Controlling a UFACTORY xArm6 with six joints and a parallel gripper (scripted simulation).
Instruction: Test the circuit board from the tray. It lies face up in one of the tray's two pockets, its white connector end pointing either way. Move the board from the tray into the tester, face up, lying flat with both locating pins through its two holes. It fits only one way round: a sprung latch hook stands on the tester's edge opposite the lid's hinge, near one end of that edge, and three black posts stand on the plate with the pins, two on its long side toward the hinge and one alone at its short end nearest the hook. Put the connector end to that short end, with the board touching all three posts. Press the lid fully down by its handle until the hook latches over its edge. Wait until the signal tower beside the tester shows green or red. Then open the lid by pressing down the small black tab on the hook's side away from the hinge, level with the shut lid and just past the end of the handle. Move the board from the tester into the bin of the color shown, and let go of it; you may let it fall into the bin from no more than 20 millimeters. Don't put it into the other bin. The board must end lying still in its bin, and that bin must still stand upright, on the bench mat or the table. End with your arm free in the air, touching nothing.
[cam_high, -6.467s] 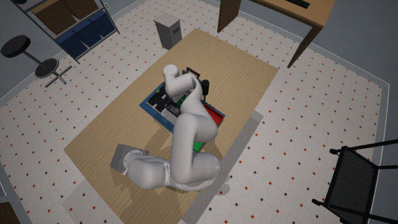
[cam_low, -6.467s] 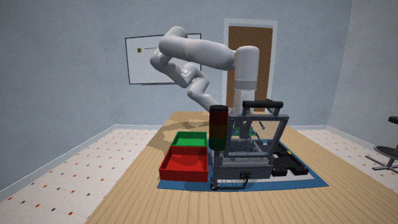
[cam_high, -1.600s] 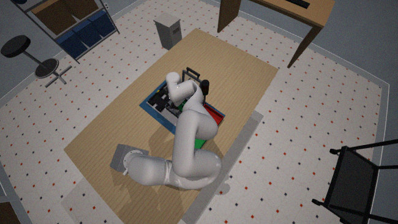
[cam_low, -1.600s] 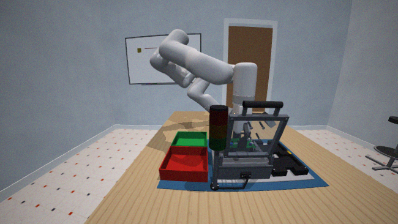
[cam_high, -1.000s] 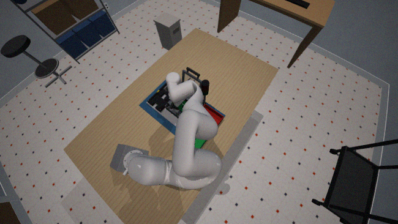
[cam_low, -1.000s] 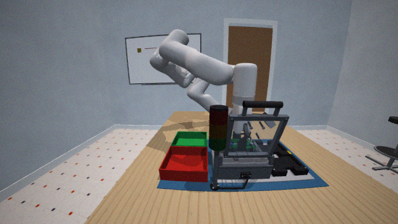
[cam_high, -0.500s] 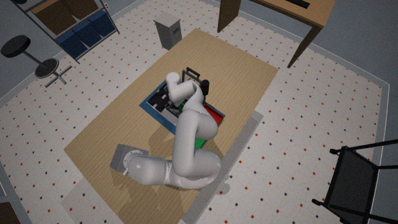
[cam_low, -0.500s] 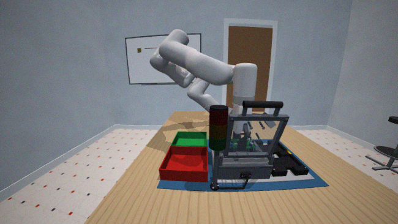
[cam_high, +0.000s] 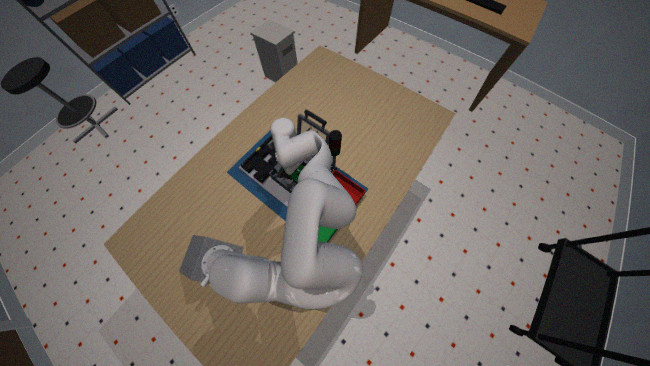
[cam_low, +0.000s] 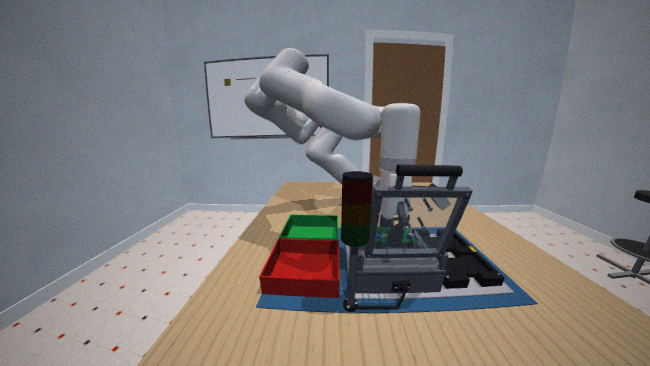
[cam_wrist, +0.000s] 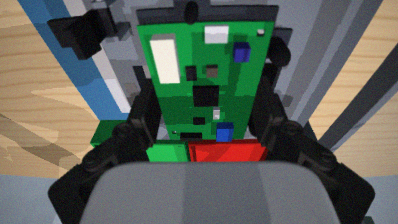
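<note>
Now: the green circuit board right at my hand. The rest, counted from my hand: clear lid (120 mm ahead, 30 mm to the right, 100 mm above); then black latch hook (40 mm behind, 70 mm to the left); then plate (10 mm ahead, 10 mm below).
</note>
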